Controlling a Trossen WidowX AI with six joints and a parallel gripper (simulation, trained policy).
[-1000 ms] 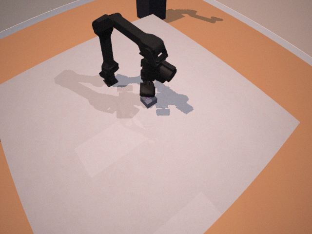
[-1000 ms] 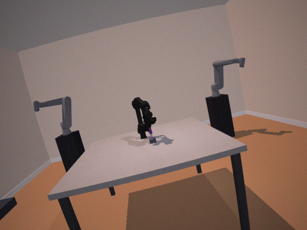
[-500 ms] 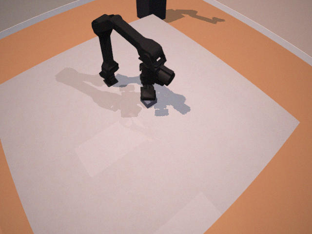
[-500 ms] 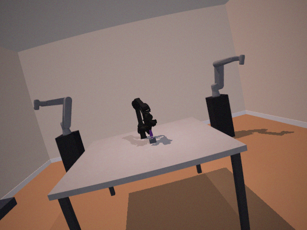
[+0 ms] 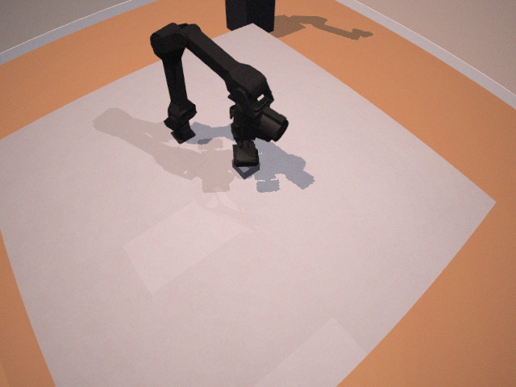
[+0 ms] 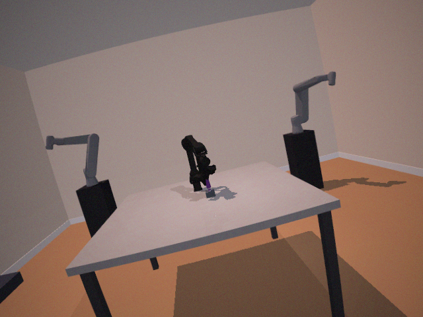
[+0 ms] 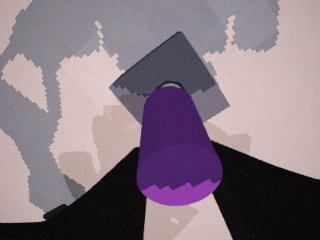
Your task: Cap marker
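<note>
Right now the dark grey holder block is 10 mm ahead of my gripper tip, 10 mm to the left of it and 60 mm below it. From my gripper tip the other things lie so: purple cap (10 mm ahead, 10 mm to the left, 10 mm above).
</note>
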